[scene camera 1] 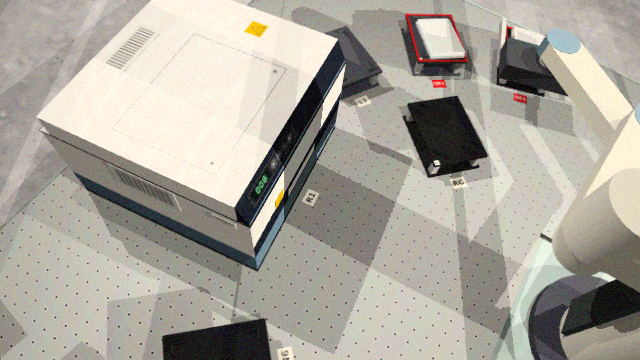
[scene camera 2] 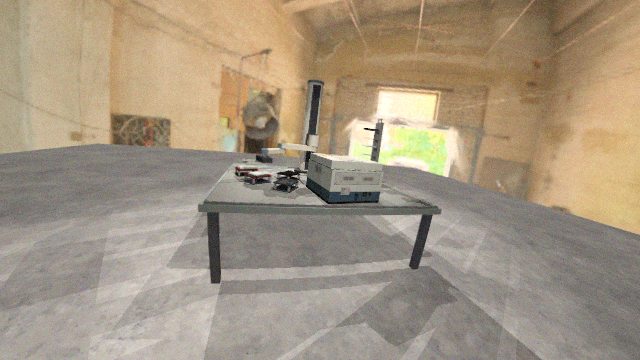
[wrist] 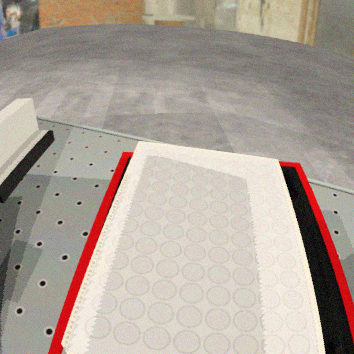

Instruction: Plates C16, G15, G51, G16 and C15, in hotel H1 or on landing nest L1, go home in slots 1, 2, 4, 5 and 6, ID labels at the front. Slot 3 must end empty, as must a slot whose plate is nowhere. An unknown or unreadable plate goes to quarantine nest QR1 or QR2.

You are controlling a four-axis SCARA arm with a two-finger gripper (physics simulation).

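Where they show: gripper, fingertip midpoint: [scene camera 1: 536, 30] [scene camera 2: 244, 162] [wrist: 214, 124]; arm's base, link origin: [scene camera 1: 592, 342] [scene camera 2: 306, 171].
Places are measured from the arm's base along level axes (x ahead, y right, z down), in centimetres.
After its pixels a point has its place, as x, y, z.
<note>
My gripper [scene camera 1: 528, 36] @[36.5, 58.8, -11.4] [scene camera 2: 263, 159] is open at nest QR2, with nothing between its fingers. In the wrist view its left finger stands well apart from a white plate; the right finger is out of view. That plate [wrist: 200, 240] @[35.8, 55.9, -8.0] lies flat on the red-rimmed nest QR2 [wrist: 95, 232] @[40.9, 55.7, -6.3]; its label edge is out of view. Another white plate [scene camera 1: 440, 38] @[55.2, 45.3, -8.0] [scene camera 2: 258, 174] @[61.3, 46.7, -7.4] lies on the red-rimmed nest QR1 [scene camera 1: 411, 36] @[61.7, 43.9, -6.0]. Landing nest L1 [scene camera 1: 356, 59] @[68.6, 28.7, -6.3] [scene camera 2: 286, 185] @[80.9, 29.0, -5.6] is dark, partly behind the instrument, and shows no plate on its visible part. The hotel's slots cannot be read.
The large white and blue instrument [scene camera 1: 165, 100] @[80.6, -14.6, -25.8] [scene camera 2: 345, 175] @[100.2, -1.3, -18.0] stands beside L1. A dark nest marked RG [scene camera 1: 446, 131] @[42.9, 22.3, -6.3] stands in front of QR1. Another dark stand [scene camera 1: 217, 345] @[55.8, -37.1, -6.3] shows at the bottom edge. A dark tower with shelves [scene camera 2: 378, 142] @[32.8, -58.0, -38.5] rises behind the instrument.
</note>
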